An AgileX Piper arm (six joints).
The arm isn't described. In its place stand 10 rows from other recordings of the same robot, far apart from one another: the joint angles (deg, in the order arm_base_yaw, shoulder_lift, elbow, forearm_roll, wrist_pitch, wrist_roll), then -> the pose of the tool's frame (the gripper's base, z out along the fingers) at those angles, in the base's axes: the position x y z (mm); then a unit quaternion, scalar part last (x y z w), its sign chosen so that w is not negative.
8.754 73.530 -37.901 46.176 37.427 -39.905 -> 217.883 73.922 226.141 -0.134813 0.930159 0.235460 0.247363
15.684 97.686 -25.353 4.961 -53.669 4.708 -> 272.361 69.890 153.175 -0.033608 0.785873 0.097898 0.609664
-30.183 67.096 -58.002 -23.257 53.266 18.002 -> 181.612 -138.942 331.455 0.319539 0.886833 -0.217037 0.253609
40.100 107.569 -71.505 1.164 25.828 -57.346 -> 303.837 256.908 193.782 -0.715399 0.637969 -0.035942 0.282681
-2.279 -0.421 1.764 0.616 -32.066 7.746 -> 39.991 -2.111 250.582 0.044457 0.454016 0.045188 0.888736
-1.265 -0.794 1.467 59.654 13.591 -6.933 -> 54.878 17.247 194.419 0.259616 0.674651 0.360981 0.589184
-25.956 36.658 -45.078 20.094 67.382 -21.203 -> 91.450 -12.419 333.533 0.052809 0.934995 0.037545 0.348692
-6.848 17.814 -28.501 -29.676 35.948 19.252 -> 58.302 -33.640 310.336 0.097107 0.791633 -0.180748 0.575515
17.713 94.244 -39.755 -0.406 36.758 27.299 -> 233.455 74.158 134.594 0.080753 0.996195 0.010479 0.031069
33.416 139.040 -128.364 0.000 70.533 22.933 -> 427.327 281.942 187.644 -0.090693 0.988619 0.056672 0.105806
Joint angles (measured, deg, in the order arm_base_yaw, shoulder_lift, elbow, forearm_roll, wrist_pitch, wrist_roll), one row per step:
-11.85, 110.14, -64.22, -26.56, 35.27, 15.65
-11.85, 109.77, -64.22, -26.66, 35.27, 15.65
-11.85, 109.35, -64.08, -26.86, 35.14, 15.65
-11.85, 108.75, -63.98, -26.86, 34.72, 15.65
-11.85, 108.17, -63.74, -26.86, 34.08, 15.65
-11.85, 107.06, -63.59, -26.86, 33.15, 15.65
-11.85, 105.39, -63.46, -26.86, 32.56, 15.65
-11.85, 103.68, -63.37, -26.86, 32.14, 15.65
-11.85, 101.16, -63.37, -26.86, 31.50, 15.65
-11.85, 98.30, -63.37, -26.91, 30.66, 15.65
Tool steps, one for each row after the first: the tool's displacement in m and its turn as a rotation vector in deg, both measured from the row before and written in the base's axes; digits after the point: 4 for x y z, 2 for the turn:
-0.0001, -0.0001, 0.0024, -0.15, -0.35, 0.07
-0.0005, 0.0000, 0.0022, -0.19, -0.36, 0.17
0.0000, 0.0003, 0.0035, -0.06, -0.88, 0.15
-0.0002, 0.0004, 0.0029, -0.01, -0.93, 0.22
0.0002, 0.0005, 0.0067, -0.11, -1.81, 0.33
-0.0008, 0.0005, 0.0102, -0.26, -2.06, 0.21
-0.0013, 0.0005, 0.0106, -0.30, -1.98, 0.15
-0.0019, 0.0008, 0.0161, -0.48, -3.06, 0.24
-0.0029, 0.0011, 0.0183, -0.59, -3.56, 0.35

